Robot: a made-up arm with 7 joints.
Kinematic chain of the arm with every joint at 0, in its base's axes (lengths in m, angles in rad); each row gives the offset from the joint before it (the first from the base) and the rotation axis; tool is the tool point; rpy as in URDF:
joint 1: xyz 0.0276 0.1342 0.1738 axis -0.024 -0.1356 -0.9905
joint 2: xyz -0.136 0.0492 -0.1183 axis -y
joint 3: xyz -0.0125 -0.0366 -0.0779 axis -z
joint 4: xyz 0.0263 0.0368 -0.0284 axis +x
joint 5: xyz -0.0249 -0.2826 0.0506 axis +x
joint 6: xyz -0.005 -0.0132 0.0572 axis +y
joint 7: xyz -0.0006 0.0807 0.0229 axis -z
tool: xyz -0.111 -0.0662 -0.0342 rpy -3.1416 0 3.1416
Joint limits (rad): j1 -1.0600..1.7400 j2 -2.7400..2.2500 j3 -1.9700..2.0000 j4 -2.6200..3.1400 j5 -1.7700..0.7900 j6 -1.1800..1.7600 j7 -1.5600..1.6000
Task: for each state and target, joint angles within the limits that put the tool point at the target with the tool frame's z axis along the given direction. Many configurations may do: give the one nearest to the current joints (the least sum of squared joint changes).
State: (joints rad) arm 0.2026 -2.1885 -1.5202 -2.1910 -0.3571 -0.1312 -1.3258
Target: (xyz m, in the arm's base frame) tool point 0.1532 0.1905 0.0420 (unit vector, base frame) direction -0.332 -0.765 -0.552
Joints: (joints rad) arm 0.1566 -2.0518 -1.2388 -1.5471 -0.0938 0.6063 -1.4290
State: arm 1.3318 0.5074 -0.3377 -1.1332 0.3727 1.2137 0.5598
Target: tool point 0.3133 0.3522 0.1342 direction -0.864 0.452 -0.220
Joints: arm 1.7400 -0.0457 0.0354 -1.7481 0.2370 0.2989 0.6774
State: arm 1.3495 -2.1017 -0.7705 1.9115 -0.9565 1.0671 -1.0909
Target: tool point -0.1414 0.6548 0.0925 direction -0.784 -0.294 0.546
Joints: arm 1.2530 -1.7861 -0.9704 1.8499 -0.6683 1.5197 -1.1642
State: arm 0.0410 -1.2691 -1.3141 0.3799 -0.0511 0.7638 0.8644
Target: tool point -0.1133 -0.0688 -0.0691 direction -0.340 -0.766 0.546
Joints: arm -0.3583 -1.5483 -1.1952 0.6301 -0.1817 0.8457 0.8164
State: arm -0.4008 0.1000 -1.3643 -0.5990 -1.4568 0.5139 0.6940
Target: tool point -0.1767 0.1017 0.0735 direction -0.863 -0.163 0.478
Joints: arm 0.4852 0.5814 -0.9710 -1.2588 -1.7700 0.6361 0.7002
